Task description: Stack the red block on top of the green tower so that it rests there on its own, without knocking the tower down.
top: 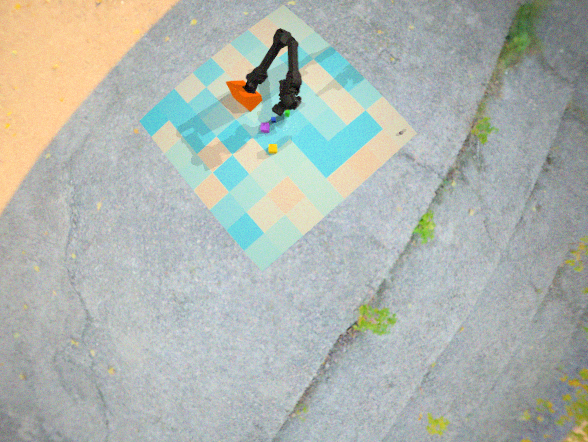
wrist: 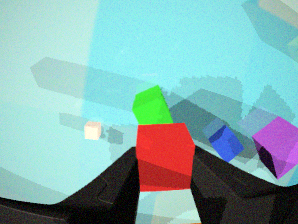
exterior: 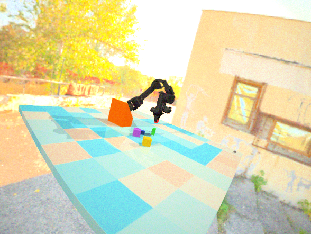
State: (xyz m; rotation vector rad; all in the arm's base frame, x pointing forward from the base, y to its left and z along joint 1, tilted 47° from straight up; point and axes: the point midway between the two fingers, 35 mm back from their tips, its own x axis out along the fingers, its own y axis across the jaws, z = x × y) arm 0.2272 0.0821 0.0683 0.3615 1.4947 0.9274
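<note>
Now: gripper tip 20 mm past the small blue block, 90 mm to the left of it and 90 mm above it. From my gripper tip the other things lie so: purple block: 10 mm behind, 160 mm to the right, 80 mm below; then small red block: right at my gripper tip; then yellow block: 130 mm ahead, 200 mm to the right, 80 mm below.
</note>
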